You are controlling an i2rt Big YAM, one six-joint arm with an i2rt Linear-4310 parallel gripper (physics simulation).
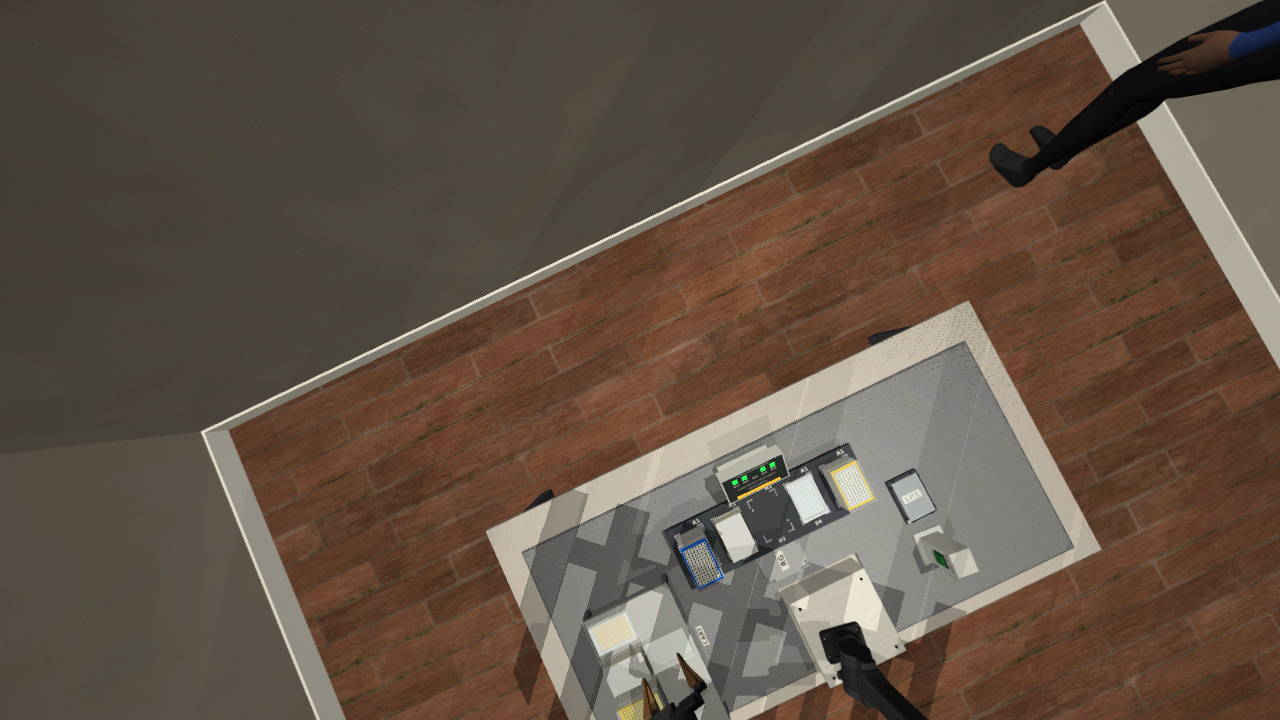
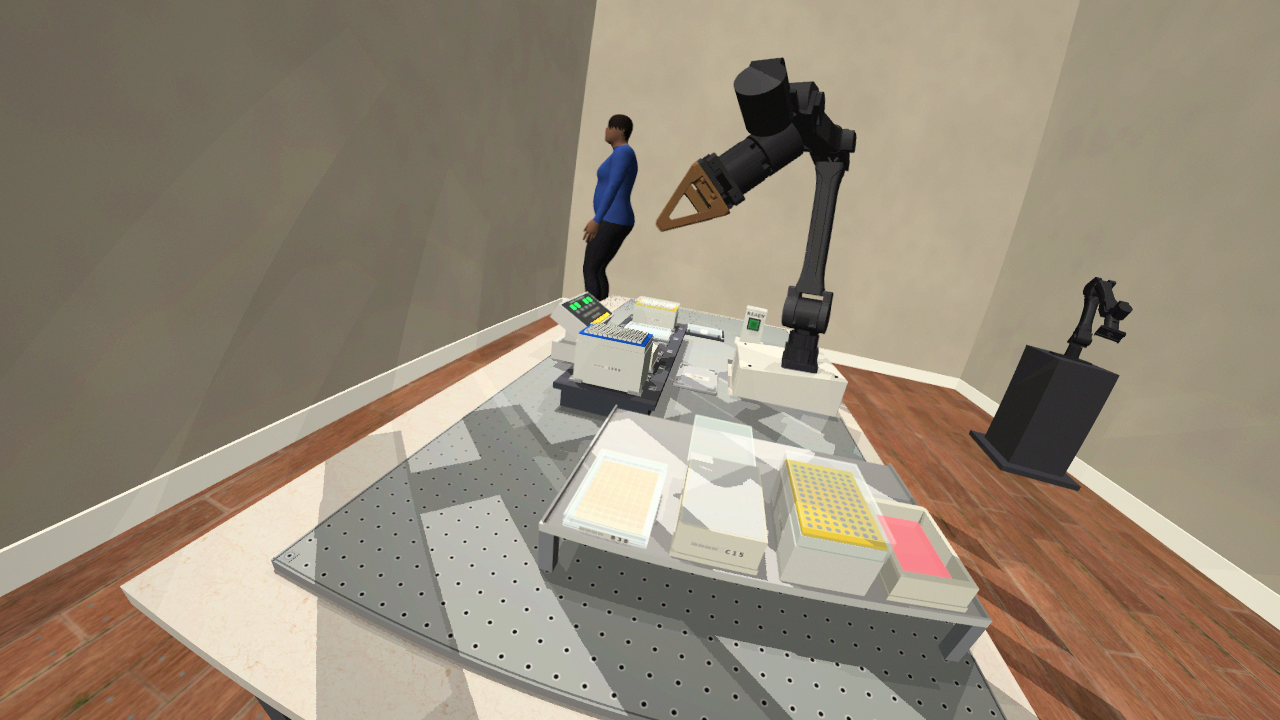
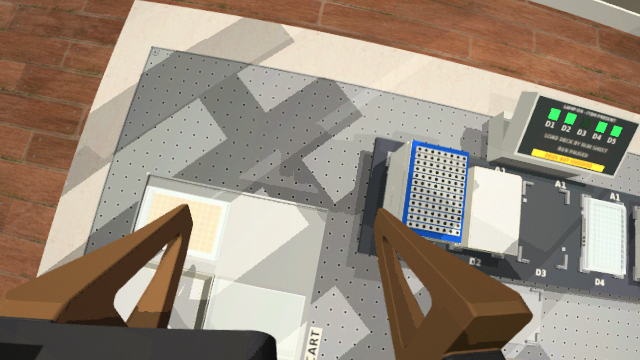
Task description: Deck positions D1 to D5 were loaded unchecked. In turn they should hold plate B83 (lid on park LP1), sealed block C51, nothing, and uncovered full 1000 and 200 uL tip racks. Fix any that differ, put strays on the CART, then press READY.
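Places are measured from the arm's base along level axes (x ahead, y down, z left), in centimetres.
Pixels of known places: gripper, fingertip midpoint: (image 1: 660, 665) (image 2: 658, 227) (image 3: 284, 215); arm's base at its link origin: (image 1: 842, 641) (image 2: 798, 364).
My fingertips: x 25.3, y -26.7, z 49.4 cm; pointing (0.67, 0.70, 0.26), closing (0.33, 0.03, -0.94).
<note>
For each thing: its top centre in the pictures, then the offset to it from my fingertips. "*": a spot on its surface instead.
- cart at its top centre: (image 2: 761, 490) (image 3: 201, 343) (image 1: 656, 673) dx -20.6, dy +28.0, dz +6.6 cm
- blue-rimmed tip rack at its top centre: (image 3: 438, 190) (image 2: 617, 331) (image 1: 701, 564) dx +10.3, dy +19.7, dz -15.8 cm
- white block at its top centre: (image 3: 496, 210) (image 1: 736, 537) dx +12.3, dy +25.3, dz -28.0 cm
- D3 at a spot on its surface: (image 3: 542, 225) (image 1: 769, 515) * dx +14.2, dy +29.5, dz -40.0 cm
- pale plate at its top centre: (image 3: 608, 236) (image 2: 648, 328) (image 1: 808, 499) dx +16.5, dy +28.1, dz -52.4 cm
- yellow-rimmed rack at its top centre: (image 2: 658, 301) (image 1: 854, 486) dx +18.5, dy +22.5, dz -64.7 cm
- plate with orange wells, top centre: (image 2: 621, 486) (image 3: 179, 222) (image 1: 612, 634) dx -5.8, dy +27.0, dz +16.0 cm
- block C15 at its top centre: (image 2: 724, 491) (image 3: 152, 301) (image 1: 627, 674) dx -16.4, dy +24.4, dz +14.2 cm
- clear-covered yellow rack at its top centre: (image 2: 834, 490) (image 1: 643, 718) dx -27.1, dy +21.6, dz +12.4 cm
- LP1 at its top centre: (image 2: 704, 329) (image 1: 913, 497) dx +6.3, dy +32.8, dz -85.8 cm
- status panel at a spot on its surface: (image 3: 575, 135) (image 2: 587, 309) (image 1: 752, 480) * dx +28.2, dy +22.7, dz -37.0 cm
- READY button at its top centre: (image 2: 754, 320) (image 1: 945, 561) dx -10.3, dy +25.1, dz -84.6 cm
- pink-filled tray at its top centre: (image 2: 915, 537) dx -37.7, dy +25.5, dz +10.7 cm
- clear piece at its top centre: (image 2: 723, 441) (image 3: 253, 319) (image 1: 668, 650) dx -14.2, dy +26.1, dz +0.9 cm
My gripper (image 1: 663, 669) (image 2: 660, 227) (image 3: 284, 215) is open and empty, high above the cart (image 2: 631, 431) (image 3: 275, 235). On the deck, a blue-rimmed tip rack (image 1: 700, 562) (image 2: 612, 362) (image 3: 436, 192) stands at D1, a white block (image 1: 736, 535) (image 3: 495, 210) at D2. D3 (image 1: 768, 519) (image 3: 542, 225) is empty. A pale plate (image 1: 807, 497) (image 3: 604, 237) lies at D4, a yellow-rimmed rack (image 1: 851, 485) (image 2: 656, 311) at D5. The cart holds a plate with orange wells (image 1: 613, 632) (image 2: 617, 494) (image 3: 182, 225), block C15 (image 2: 718, 528) and a clear-covered yellow rack (image 2: 832, 505). LP1 (image 1: 911, 495) shows its label.
The status panel (image 1: 753, 477) (image 2: 588, 307) (image 3: 575, 135) lights D1, D2, D4 and D5. The READY button (image 1: 941, 558) (image 2: 753, 324) stands beyond the robot base (image 1: 872, 591) (image 2: 778, 386). A pink-filled tray (image 2: 921, 550) sits on the cart, and a clear piece (image 2: 721, 438) (image 3: 255, 310) lies behind C15.
</note>
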